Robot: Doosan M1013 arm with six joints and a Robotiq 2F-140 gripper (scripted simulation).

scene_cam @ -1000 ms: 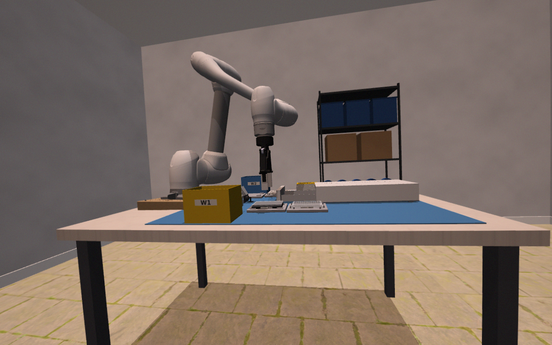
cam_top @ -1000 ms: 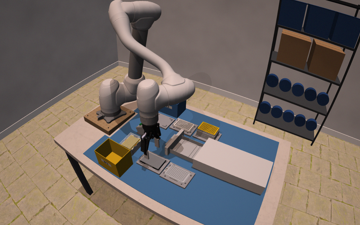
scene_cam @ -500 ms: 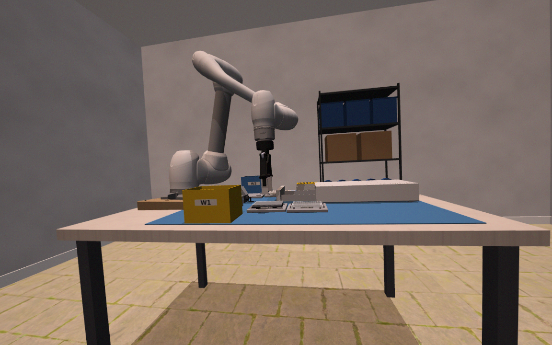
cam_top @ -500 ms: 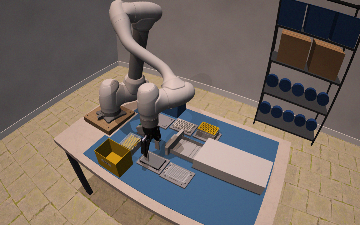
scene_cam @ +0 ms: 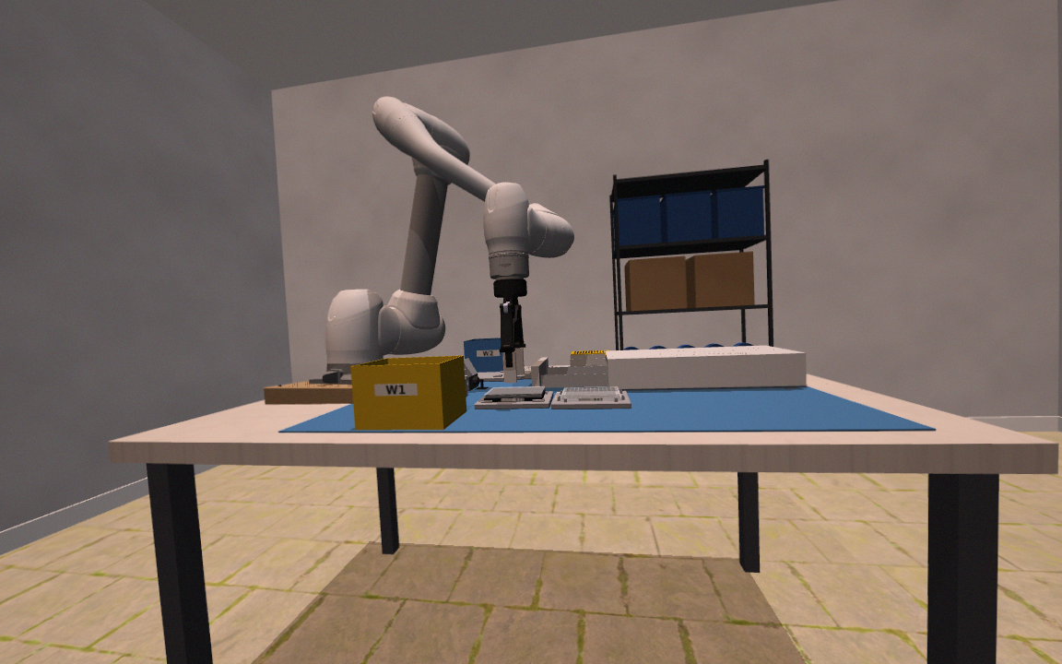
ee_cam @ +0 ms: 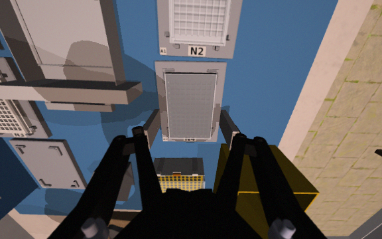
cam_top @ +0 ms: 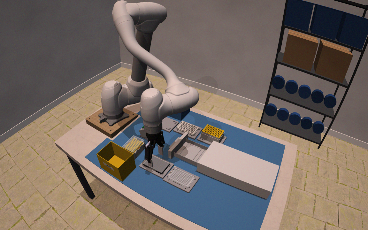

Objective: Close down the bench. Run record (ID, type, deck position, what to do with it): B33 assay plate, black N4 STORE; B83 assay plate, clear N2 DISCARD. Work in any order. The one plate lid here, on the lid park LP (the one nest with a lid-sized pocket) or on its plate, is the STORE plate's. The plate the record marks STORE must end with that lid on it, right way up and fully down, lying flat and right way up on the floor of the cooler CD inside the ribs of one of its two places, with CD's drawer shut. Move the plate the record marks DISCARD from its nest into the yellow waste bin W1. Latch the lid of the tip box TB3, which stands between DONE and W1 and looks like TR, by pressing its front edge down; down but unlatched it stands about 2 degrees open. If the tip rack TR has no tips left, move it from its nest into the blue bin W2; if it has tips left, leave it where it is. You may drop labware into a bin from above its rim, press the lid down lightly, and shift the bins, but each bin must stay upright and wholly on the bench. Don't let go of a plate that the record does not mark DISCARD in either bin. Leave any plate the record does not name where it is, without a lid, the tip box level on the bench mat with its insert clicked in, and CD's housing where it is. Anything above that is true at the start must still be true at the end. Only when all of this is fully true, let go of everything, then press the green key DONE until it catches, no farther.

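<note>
My gripper is now 5 cm above the clear plate lid. The rest, counted from my hand: nest N4: 7 cm below; nest N2: 17 cm ahead, 2 cm to the left, 7 cm below; black plate: 6 cm below.
</note>
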